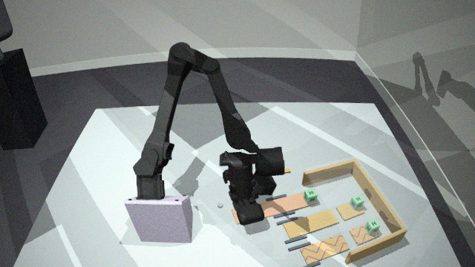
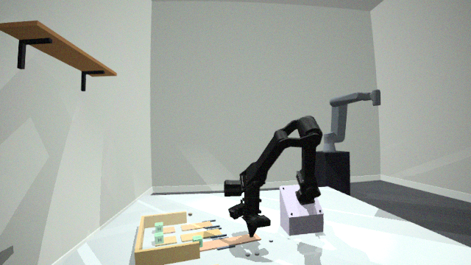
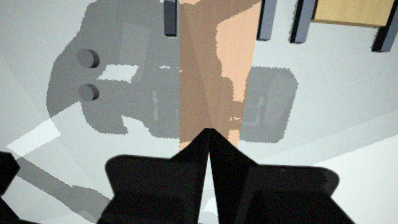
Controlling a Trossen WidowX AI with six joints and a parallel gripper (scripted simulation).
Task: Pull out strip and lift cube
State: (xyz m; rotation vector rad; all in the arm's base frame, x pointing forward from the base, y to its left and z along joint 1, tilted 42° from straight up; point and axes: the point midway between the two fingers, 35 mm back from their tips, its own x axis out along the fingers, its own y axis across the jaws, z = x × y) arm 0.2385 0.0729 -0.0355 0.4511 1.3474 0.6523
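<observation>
Right now my gripper tip is 9 cm short of the salmon strip and 1 cm to the right of it. Also, from my gripper tip: small tan block 3 cm ahead, 25 cm to the right.
</observation>
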